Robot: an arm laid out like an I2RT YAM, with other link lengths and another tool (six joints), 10 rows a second.
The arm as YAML. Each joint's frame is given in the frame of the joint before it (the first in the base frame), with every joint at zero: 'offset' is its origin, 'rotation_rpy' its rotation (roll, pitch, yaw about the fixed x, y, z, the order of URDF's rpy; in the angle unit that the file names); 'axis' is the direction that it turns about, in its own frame. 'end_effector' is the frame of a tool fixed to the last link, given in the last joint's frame.
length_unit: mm
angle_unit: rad
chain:
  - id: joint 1
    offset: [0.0, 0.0, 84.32]
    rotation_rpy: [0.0, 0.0, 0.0]
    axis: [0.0, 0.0, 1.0]
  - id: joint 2
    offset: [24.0, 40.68, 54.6]
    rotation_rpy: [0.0, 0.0, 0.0]
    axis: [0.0, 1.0, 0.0]
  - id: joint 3
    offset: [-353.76, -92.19, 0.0]
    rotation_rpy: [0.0, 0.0, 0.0]
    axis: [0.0, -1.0, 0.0]
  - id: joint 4
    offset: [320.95, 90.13, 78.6]
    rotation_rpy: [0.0, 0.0, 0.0]
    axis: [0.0, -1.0, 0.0]
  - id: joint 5
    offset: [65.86, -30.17, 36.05]
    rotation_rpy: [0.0, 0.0, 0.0]
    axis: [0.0, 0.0, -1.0]
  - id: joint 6
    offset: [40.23, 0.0, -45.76]
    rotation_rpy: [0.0, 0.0, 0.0]
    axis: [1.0, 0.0, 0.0]
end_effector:
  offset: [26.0, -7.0, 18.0]
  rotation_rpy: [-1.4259, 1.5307, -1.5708]
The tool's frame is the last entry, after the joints.
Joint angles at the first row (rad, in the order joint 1, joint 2, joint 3, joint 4, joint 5, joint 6):
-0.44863 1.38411 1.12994 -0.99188 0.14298 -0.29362
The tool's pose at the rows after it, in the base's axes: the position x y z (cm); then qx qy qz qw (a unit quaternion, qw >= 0):
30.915 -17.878 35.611 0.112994 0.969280 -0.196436 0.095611
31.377 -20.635 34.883 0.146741 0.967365 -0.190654 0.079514
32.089 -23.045 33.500 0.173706 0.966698 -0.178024 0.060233
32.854 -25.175 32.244 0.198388 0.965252 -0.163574 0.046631
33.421 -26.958 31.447 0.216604 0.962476 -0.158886 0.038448
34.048 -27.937 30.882 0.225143 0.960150 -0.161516 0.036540
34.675 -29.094 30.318 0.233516 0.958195 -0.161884 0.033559
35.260 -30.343 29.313 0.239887 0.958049 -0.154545 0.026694
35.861 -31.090 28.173 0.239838 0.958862 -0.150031 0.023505
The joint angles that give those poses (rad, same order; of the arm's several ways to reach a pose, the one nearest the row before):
-0.51610 1.44556 1.17200 -1.00381 0.14706 -0.28294
-0.57404 1.50838 1.21020 -1.00598 0.14191 -0.26762
-0.61642 1.58091 1.24408 -1.00823 0.13087 -0.24885
-0.64935 1.64952 1.28185 -1.01085 0.11411 -0.22631
-0.67426 1.70149 1.31697 -1.00976 0.11111 -0.21182
-0.68133 1.73490 1.33813 -0.99748 0.11757 -0.20155
-0.69177 1.77288 1.36654 -0.99151 0.12031 -0.19435
-0.70554 1.81869 1.39448 -0.99105 0.11187 -0.19271
-0.71028 1.85431 1.40620 -0.97656 0.10594 -0.19635

